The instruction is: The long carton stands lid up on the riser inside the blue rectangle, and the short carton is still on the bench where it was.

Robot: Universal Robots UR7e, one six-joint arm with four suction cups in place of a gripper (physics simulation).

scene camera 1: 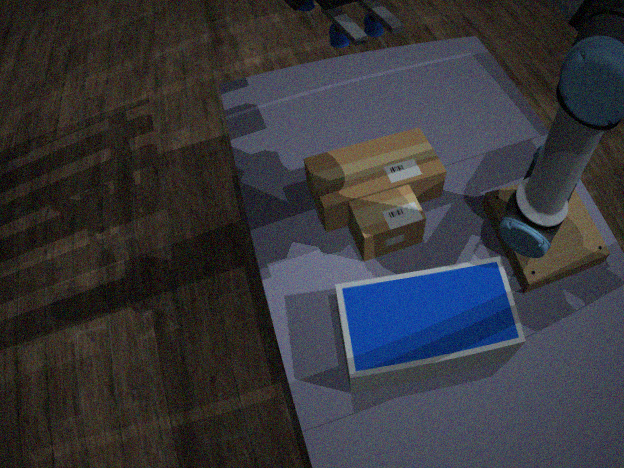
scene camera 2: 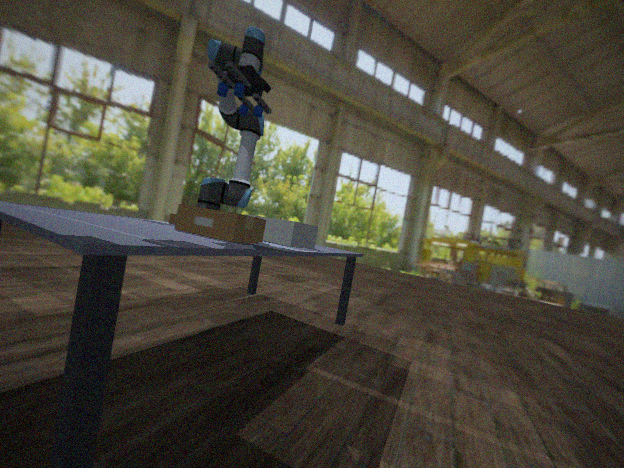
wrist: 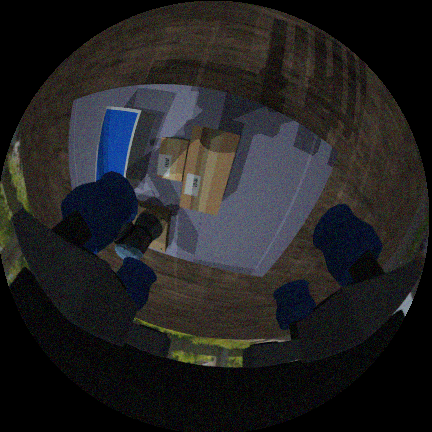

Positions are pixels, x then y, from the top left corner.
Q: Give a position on the suction head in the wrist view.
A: At 106, 204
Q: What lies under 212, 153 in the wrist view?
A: A long carton.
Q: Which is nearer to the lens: the long carton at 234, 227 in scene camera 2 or the riser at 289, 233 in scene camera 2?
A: The long carton.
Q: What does the suction head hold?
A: Nothing.
